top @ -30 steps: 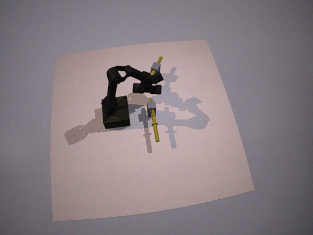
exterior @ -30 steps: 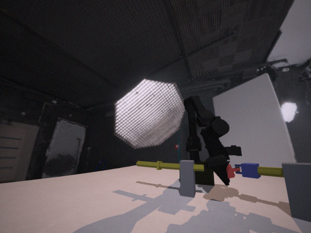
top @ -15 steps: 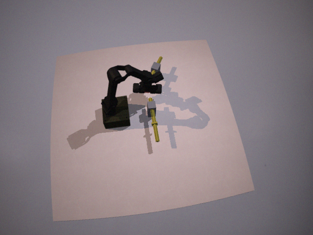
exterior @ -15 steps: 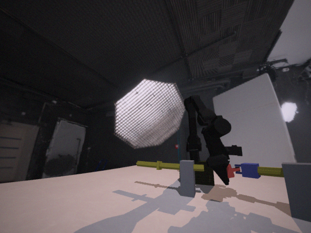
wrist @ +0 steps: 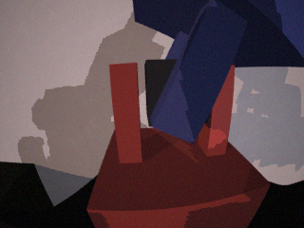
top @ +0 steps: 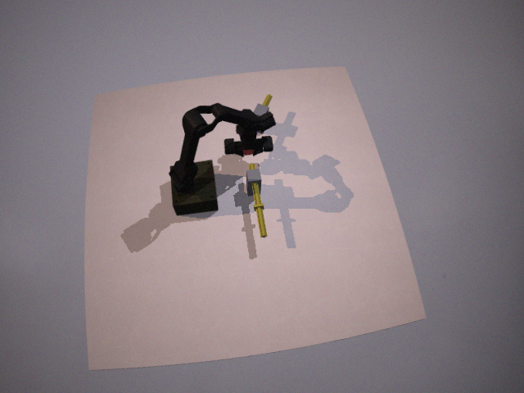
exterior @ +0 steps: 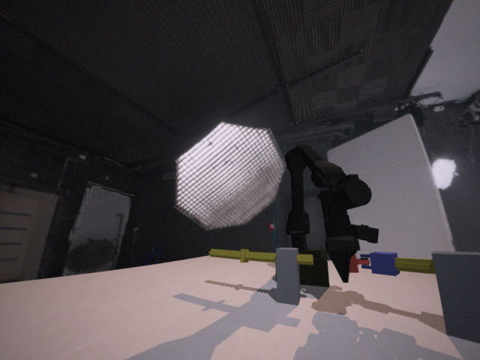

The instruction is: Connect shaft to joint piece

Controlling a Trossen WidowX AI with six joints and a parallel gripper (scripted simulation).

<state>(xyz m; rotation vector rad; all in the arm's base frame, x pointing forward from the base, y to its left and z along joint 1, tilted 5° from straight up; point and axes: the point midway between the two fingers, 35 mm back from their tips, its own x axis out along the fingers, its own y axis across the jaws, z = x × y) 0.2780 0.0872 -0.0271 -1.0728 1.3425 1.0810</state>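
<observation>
Now: the red joint piece 10 mm to the left of my gripper tip and 40 mm above it.
</observation>
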